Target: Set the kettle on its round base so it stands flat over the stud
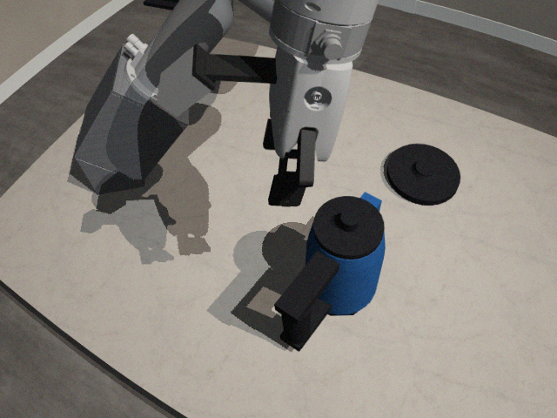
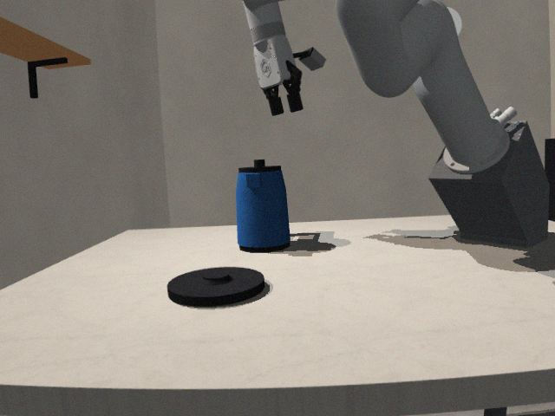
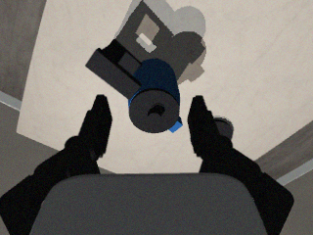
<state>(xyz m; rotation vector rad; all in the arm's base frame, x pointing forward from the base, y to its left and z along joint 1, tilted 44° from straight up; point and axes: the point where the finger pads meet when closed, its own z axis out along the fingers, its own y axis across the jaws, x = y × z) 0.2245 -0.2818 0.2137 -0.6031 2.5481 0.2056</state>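
Now: the blue kettle 6 cm ahead of my hand, 2 cm to the left of it and 22 cm below it. Also, from my hand: round black base: 11 cm ahead, 34 cm to the left, 30 cm below.
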